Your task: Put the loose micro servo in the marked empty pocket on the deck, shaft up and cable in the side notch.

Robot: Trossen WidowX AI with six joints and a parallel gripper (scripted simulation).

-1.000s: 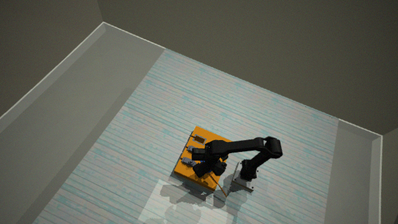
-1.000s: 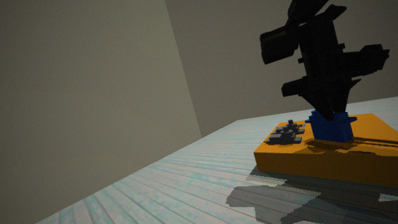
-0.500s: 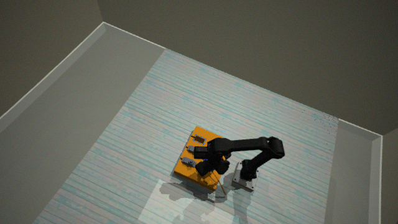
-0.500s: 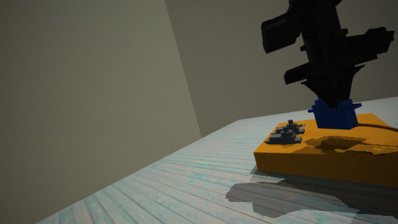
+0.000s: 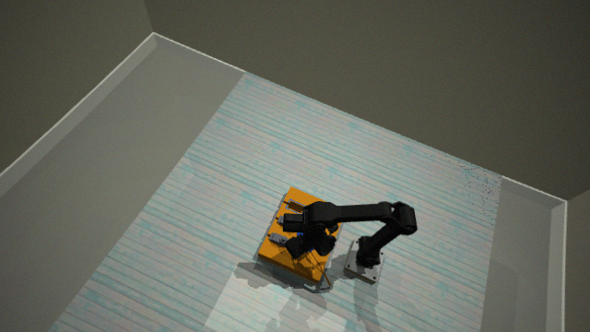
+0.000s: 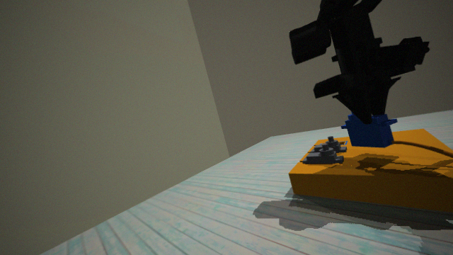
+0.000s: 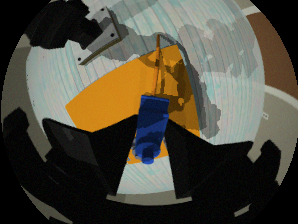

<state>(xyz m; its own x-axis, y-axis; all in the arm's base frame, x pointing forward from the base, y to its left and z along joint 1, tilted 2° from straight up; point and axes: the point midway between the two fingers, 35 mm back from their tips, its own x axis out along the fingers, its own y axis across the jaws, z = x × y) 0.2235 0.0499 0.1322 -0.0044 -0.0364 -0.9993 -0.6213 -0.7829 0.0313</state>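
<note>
Now: gripper tip 10 mm past the orange deck, 70 mm to the left of it and 100 mm above it.
</note>
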